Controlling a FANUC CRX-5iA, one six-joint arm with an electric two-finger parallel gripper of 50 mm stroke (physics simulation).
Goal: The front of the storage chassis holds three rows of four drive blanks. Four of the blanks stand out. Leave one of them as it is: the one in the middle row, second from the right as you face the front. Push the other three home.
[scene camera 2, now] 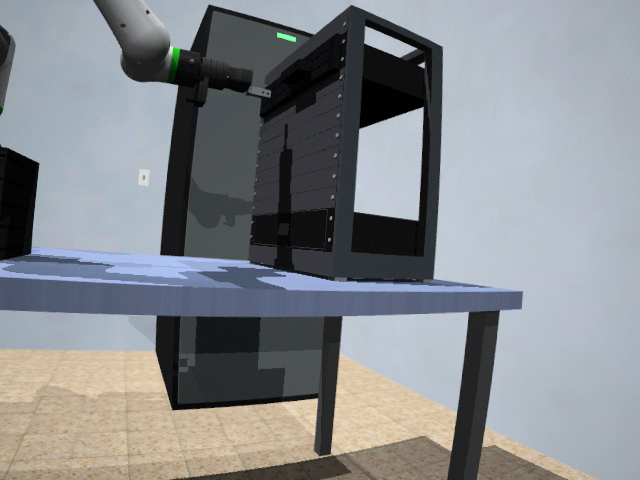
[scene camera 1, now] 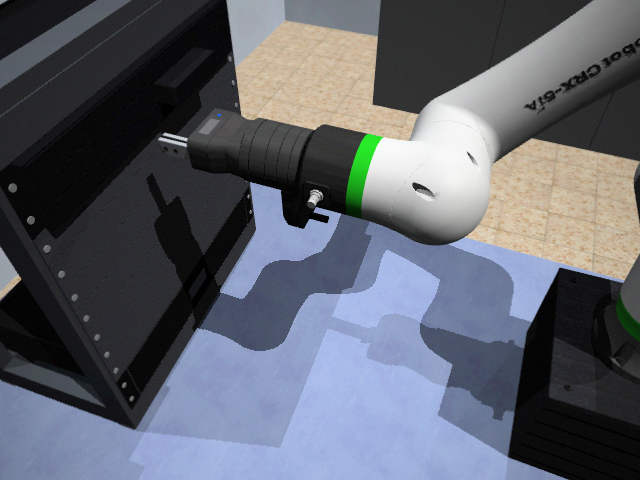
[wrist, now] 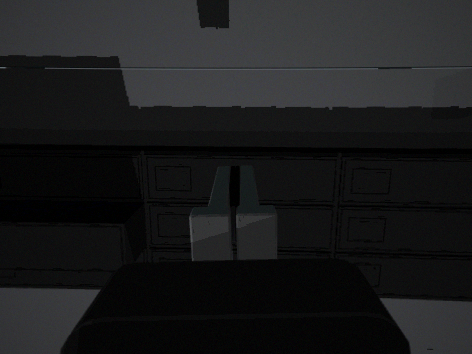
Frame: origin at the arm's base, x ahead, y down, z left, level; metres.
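Seen in the pictures: gripper, between the fingertips: (scene camera 2: 269, 95) (scene camera 1: 163, 143) (wrist: 236, 188).
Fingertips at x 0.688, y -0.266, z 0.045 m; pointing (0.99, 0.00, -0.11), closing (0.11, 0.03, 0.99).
Observation:
A point is followed by its place in that frame.
The storage chassis (scene camera 1: 77, 162) @(x 0.731, y -0.303, z 0.148 m) (scene camera 2: 330, 57) @(x 0.706, y -0.288, z -0.214 m) (wrist: 430, 170) @(x 0.731, y -0.264, z 0.146 m) is dark, near the top of the rack. The wrist view shows it upside down, with three rows and parts of three columns. One blank (scene camera 1: 180, 74) @(x 0.696, y -0.313, z -0.044 m) (scene camera 2: 295, 73) @(x 0.689, y -0.286, z -0.088 m) (wrist: 60, 245) @(x 0.685, y -0.298, z -0.042 m) stands well out in the middle row, at the left of the wrist view. The other blanks showing there look about flush; the darkness makes small offsets hard to tell. My gripper (scene camera 1: 164, 138) @(x 0.688, y -0.266, z 0.046 m) (scene camera 2: 269, 93) @(x 0.688, y -0.266, z 0.046 m) (wrist: 236, 188) @(x 0.688, y -0.266, z 0.046 m) is shut and empty, its tips at the neighbouring column. Contact is unclear. Its body hides some top-row fronts.
Grey filler panels (scene camera 1: 113, 232) @(x 0.744, y -0.168, z 0.125 m) (scene camera 2: 310, 149) @(x 0.727, y -0.089, z -0.127 m) (wrist: 300, 30) @(x 0.741, y -0.191, z 0.074 m) cover the rack front below the chassis. The rack (scene camera 1: 64, 310) @(x 0.754, y -0.139, z 0.237 m) (scene camera 2: 347, 155) @(x 0.733, y -0.055, z -0.265 m) stands on the blue table (scene camera 1: 232, 403) @(x 0.615, y 0.207, z 0.150 m) (scene camera 2: 258, 299) @(x 0.488, y 0.222, z -0.403 m). A tall cabinet (scene camera 2: 222, 155) stands behind. The protruding blank is close beside my fingers.

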